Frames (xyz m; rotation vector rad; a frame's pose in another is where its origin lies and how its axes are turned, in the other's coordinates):
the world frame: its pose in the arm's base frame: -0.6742 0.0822 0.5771 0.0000 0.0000 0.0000
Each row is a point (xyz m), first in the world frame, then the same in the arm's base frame.
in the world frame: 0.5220 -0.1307 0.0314
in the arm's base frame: -0.1522 -0.0485 0.6085
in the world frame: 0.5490 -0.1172 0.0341
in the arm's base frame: -0.1252 -0.0350 0.6112
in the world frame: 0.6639 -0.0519 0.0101
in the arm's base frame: -0.0103 0.0303 0.5872
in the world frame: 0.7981 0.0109 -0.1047
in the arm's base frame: 0.1239 0.0931 0.4724
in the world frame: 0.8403 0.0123 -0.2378
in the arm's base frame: 0.1661 0.0945 0.3393
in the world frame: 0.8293 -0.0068 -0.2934
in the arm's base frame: 0.1551 0.0754 0.2837
